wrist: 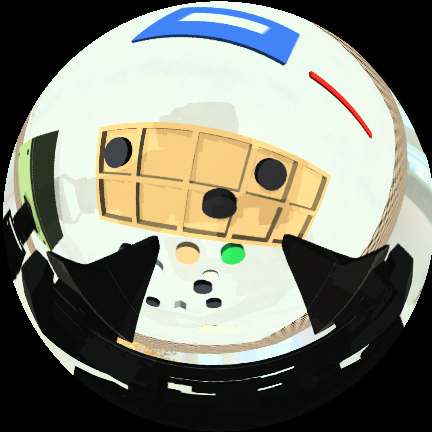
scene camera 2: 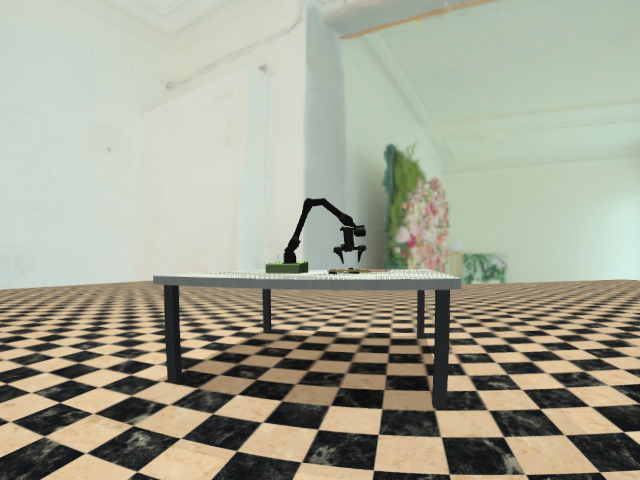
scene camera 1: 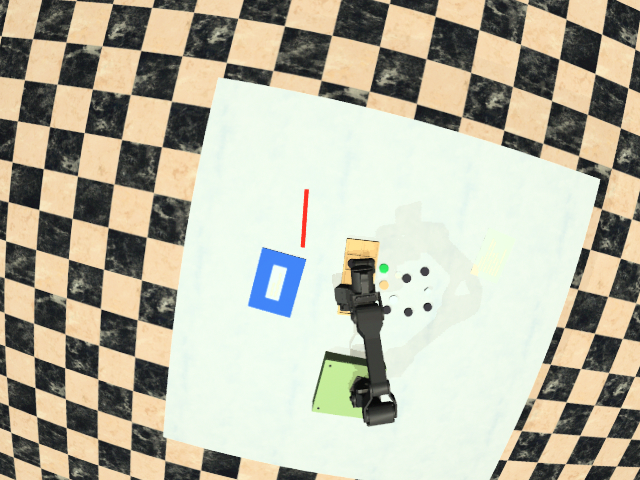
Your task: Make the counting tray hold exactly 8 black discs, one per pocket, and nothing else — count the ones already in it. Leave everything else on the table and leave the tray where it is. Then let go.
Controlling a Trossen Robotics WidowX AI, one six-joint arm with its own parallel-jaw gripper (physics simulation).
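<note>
The tan counting tray [scene camera 1: 361, 244] [wrist: 165, 125] has two rows of pockets. In the wrist view, one black disc [wrist: 117, 152] is in the far row's left end pocket and another black disc [wrist: 270, 174] is in that row's fourth pocket. A third black disc [wrist: 219, 203] is at the near row's third pocket, overlapping the dividers in view; I cannot tell if it lies flat. My gripper [scene camera 2: 350, 261] [wrist: 221, 241] is open and empty above the tray. Several loose black discs [scene camera 1: 406, 277] [wrist: 202, 286] lie beside the tray. The arm hides part of the tray in the overhead view.
A green disc [scene camera 1: 383, 268] [wrist: 233, 253], a tan disc [scene camera 1: 383, 284] [wrist: 187, 253] and pale pieces lie beside the tray. A blue frame [scene camera 1: 262, 279] [wrist: 155, 29], a red bar [scene camera 1: 305, 218] [wrist: 345, 102] and a pale yellow pad [scene camera 1: 493, 254] are farther out. The arm stands by a green block [scene camera 1: 336, 387].
</note>
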